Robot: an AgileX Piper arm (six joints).
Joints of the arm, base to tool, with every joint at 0 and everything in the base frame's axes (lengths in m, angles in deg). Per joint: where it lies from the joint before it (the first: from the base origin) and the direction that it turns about. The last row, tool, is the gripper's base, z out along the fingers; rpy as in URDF.
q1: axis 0 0 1 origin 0.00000 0.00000 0.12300
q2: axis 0 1 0 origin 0.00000 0.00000 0.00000
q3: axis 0 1 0 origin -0.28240 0.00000 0.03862
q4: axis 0.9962 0 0.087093 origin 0.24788 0.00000 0.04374
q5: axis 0 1 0 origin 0.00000 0.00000 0.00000
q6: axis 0.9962 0 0.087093 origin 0.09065 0.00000 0.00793
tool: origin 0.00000 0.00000 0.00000 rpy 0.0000 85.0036 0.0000
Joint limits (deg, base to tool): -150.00..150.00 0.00..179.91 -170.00..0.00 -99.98..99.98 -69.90..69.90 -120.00..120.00
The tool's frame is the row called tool.
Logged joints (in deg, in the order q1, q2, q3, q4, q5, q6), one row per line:
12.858 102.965 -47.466 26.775 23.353 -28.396
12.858 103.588 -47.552 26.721 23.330 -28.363
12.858 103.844 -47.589 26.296 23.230 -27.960
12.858 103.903 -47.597 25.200 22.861 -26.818
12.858 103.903 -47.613 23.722 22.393 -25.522
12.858 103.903 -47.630 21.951 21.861 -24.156
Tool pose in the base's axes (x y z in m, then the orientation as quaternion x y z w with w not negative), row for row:
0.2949 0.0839 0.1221 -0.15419 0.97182 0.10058 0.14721
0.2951 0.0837 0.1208 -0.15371 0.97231 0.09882 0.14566
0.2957 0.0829 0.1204 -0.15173 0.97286 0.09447 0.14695
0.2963 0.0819 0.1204 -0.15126 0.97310 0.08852 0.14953
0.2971 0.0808 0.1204 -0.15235 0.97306 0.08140 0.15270
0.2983 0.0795 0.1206 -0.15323 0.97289 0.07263 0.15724
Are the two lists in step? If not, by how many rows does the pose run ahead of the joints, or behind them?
The pose runs 1 row ahead of the joints: the pose in row i belongs to the joints in row i + 1.
